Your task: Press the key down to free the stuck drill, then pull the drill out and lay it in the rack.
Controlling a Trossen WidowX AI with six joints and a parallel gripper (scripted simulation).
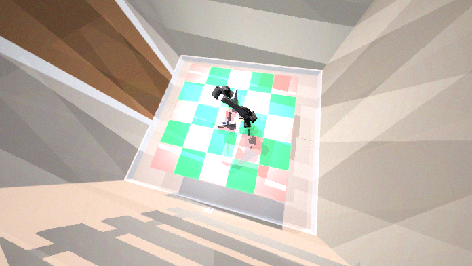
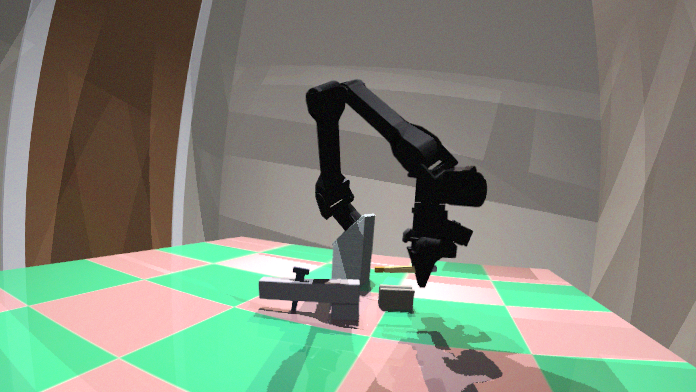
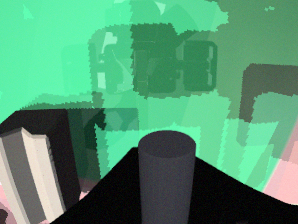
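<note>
My gripper tip is 4 cm to the left of the drill, 3 cm below it and 1 cm short of it. Round my gripper tip: rack 6 cm to the right, 6 cm behind, 4 cm below; then key 21 cm to the right, 7 cm ahead, 1 cm below.
</note>
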